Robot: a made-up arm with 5 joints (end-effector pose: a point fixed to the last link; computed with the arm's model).
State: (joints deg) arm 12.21 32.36 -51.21 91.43 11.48
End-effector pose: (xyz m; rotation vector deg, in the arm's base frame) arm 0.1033 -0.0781 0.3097 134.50 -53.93 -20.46
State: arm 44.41 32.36 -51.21 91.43 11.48
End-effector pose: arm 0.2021 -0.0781 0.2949 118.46 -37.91 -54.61
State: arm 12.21 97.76 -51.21 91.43 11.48
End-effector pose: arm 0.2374 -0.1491 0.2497 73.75 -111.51 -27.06
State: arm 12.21 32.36 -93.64 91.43 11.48
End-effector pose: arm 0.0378 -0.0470 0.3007 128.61 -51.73 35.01
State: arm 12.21 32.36 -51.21 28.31 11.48
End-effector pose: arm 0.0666 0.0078 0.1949 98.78 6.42 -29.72
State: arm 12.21 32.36 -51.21 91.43 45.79
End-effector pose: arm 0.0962 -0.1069 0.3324 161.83 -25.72 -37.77
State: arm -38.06 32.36 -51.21 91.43 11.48
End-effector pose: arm -0.0256 -0.0781 0.2270 143.50 -74.38 42.47
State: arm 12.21 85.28 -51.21 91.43 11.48
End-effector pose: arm 0.2191 -0.1231 0.2581 87.11 -102.73 -26.36
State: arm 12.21 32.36 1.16 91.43 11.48
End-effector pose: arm 0.1557 -0.1250 0.2551 119.91 -47.87 -88.86
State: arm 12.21 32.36 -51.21 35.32 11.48
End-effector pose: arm 0.0773 0.0031 0.2076 103.52 0.34 -29.11
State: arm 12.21 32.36 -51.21 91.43 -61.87
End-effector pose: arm 0.1437 -0.0805 0.2459 62.77 -87.91 11.52
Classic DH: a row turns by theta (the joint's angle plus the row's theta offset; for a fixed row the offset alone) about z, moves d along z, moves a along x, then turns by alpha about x. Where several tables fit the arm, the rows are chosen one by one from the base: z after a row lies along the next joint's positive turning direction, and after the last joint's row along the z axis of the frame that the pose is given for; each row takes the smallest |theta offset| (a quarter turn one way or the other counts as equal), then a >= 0, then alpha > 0; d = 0 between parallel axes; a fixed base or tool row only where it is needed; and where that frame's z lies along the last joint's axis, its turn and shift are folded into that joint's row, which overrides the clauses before.
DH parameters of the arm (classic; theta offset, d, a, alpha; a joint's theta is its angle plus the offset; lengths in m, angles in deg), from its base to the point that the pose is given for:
base (fixed): 0 0.131 0.127 -90
joint 1: 11.58 -0.2263 -0.0756 -89.35
joint 2: -0.4 -0.0642 -0.0815 83.92
joint 3: -15.49 0.051 -0.0462 -98.2
joint 4: -23.81 0.0113 0.0229 93.9
joint 5: -0.86 0.0489 -0.0282 -149.7
tool (fixed): -59.25 -0.1122 0 0

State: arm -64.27 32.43 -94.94 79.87 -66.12
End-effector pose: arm 0.0110 -0.0421 0.1521 1.37 144.67 -97.24
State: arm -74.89 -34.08 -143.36 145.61 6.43
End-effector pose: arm 0.0078 -0.3409 -0.0432 -30.78 -59.29 -105.65
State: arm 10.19 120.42 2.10 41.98 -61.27
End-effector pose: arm 0.2725 -0.2251 0.0873 28.55 -70.33 -73.13
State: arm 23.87 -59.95 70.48 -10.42 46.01
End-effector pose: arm -0.0430 -0.2139 0.4215 -71.47 135.02 -71.73
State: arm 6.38 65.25 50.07 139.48 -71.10
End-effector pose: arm 0.0676 -0.2191 0.1488 -15.86 -66.82 -101.84
